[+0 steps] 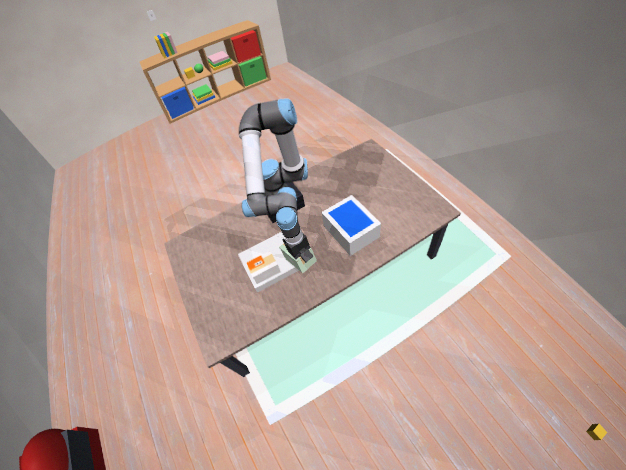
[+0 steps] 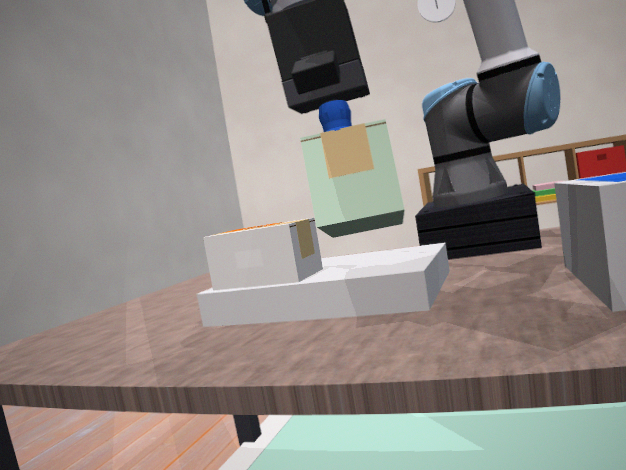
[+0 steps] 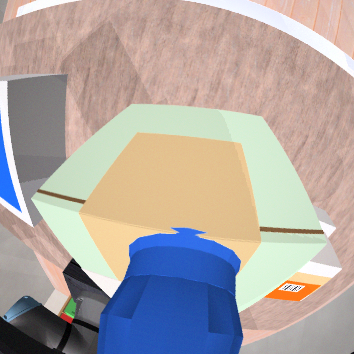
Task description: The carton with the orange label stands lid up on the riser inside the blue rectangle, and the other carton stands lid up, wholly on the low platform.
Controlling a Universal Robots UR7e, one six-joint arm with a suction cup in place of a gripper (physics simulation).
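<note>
The carton with the orange label [image 1: 255, 262] [image 2: 252, 258] [image 3: 306, 294] stands lid up on one end of the low platform [image 1: 262, 246] [image 2: 384, 293]. The other carton, pale green with tan tape [image 1: 309, 266] [image 2: 353, 194] [image 3: 275, 190], hangs from my blue suction cup [image 2: 335, 127] [image 3: 185, 245], lid up and slightly tilted. Its underside is above the platform's level, near the platform's other end. Whether it is wholly over the platform is unclear. The cup covers part of its lid. The riser [image 1: 366, 240] [image 2: 586, 227] [image 3: 37, 115] bears the blue rectangle [image 1: 350, 217] [image 2: 606, 177] [image 3: 7, 175] and no carton.
The brown table [image 1: 202, 303] [image 2: 151, 364] [image 3: 200, 60] bears the platform, the riser and the arm's black base [image 2: 477, 222]. The riser stands beside the platform, across a gap. A shelf unit [image 1: 199, 46] stands by the wall behind the arm.
</note>
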